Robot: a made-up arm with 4 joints.
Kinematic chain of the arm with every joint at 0, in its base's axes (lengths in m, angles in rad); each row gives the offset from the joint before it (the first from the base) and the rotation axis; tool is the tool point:
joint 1: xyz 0 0 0.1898 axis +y
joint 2: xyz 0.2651 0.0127 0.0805 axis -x
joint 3: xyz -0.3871 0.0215 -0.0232 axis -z
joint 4: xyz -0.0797 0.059 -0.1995 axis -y
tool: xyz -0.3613 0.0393 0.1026
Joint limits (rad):
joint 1: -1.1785..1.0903
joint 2: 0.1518..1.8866
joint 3: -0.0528..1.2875
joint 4: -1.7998..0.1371
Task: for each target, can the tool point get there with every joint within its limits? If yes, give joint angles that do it. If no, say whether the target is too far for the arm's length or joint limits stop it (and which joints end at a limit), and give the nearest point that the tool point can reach.
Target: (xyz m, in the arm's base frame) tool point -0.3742 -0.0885 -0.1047
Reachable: yes | joints -0.0646 1.6711 0.6652 -0.1548
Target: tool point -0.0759 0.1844 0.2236
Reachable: yes | joints 0.0178 1.1758 0.2935 -1.5568
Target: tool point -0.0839 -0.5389 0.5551
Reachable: no: joint limits stop it (at a limit: joint 1, joint 2, joint 4) | nearest point -0.3342 -0.2268 0.6065 | short by 0.403 m
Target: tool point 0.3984 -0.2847 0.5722
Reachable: no: joint limits stop it (at a limit: joint 2, joint 3, joint 4) | nearest point 0.1389 -0.0199 0.3232 | short by 0.447 m
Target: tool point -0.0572 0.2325 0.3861
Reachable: yes | joints 0.7154 0.6150 0.5101 -1.2074
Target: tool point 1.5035 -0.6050 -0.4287
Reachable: no: too far | nearest point 0.3115 -0.1615 -0.1056 | short by 1.312 m
